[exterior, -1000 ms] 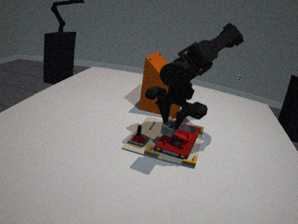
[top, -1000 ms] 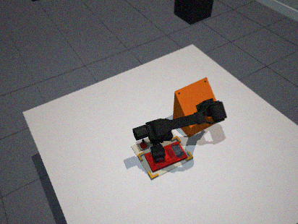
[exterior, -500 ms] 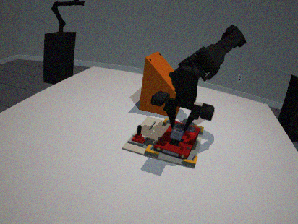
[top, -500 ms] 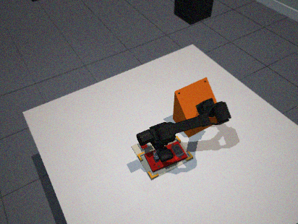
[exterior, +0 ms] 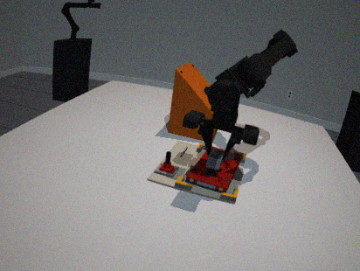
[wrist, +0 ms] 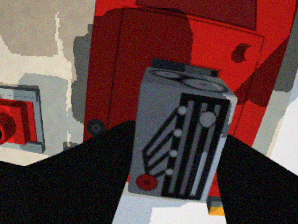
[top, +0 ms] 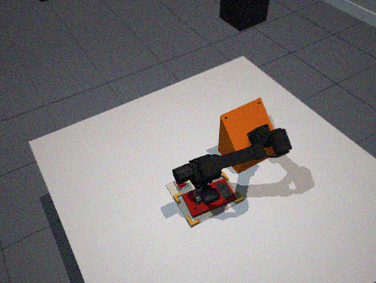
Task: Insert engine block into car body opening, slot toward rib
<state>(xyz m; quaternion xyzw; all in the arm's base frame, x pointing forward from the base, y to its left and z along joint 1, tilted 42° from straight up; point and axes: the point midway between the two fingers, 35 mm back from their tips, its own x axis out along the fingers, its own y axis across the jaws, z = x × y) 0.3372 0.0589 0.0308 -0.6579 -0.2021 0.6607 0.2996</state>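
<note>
Now: the engine block 1 cm below my gripper tip.
</note>
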